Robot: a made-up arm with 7 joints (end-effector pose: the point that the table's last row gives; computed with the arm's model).
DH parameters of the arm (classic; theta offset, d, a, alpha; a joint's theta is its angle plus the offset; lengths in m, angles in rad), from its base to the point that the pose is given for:
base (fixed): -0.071 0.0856 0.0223 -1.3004
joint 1: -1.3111 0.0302 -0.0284 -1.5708
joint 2: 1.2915 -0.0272 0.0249 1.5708
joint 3: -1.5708 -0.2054 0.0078 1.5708
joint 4: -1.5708 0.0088 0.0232 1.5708
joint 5: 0 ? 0.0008 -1.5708
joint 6: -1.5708 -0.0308 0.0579 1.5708
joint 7: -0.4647 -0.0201 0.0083 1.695
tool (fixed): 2.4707 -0.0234 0 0
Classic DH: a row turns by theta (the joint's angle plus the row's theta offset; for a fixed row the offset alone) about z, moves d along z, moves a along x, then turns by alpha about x.
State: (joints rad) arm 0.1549 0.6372 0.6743 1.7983 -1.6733 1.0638 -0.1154
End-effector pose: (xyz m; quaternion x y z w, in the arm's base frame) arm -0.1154 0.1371 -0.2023 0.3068 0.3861 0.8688 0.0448
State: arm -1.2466 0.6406 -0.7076 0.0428 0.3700 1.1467 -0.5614
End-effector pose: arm 0.3469 0.0945 -0.0433 0.2895 -0.8383 -0.0161 0.4616
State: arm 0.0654 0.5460 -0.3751 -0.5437 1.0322 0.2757 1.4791
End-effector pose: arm 0.0430 0.0996 -0.1322 -0.2440 0.8500 -0.2330 0.4046
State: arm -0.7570 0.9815 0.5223 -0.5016 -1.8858 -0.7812 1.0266
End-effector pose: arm 0.1395 0.1883 0.0622 0.3777 0.1430 -0.9118 0.0749
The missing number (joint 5, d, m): 0.0765
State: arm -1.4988 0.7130 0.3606 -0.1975 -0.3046 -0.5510 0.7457
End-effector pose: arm 0.2341 0.1049 0.1440 0.3821 0.4703 -0.5707 0.5541
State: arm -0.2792 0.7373 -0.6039 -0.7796 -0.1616 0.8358 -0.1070
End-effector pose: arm 0.1078 0.0659 -0.1507 -0.0312 -0.7747 0.1101 0.6218
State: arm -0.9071 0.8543 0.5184 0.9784 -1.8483 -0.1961 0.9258
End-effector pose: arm 0.2347 0.2483 -0.0766 -0.1850 -0.1074 -0.9721 0.0958
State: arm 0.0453 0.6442 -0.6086 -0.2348 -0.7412 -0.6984 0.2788
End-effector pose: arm 0.0508 0.0727 -0.1317 -0.1014 -0.6262 0.6805 0.3667
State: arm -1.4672 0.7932 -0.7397 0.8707 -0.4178 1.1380 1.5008
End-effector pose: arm 0.3107 0.1606 -0.0216 -0.7958 0.5694 -0.1194 0.1680
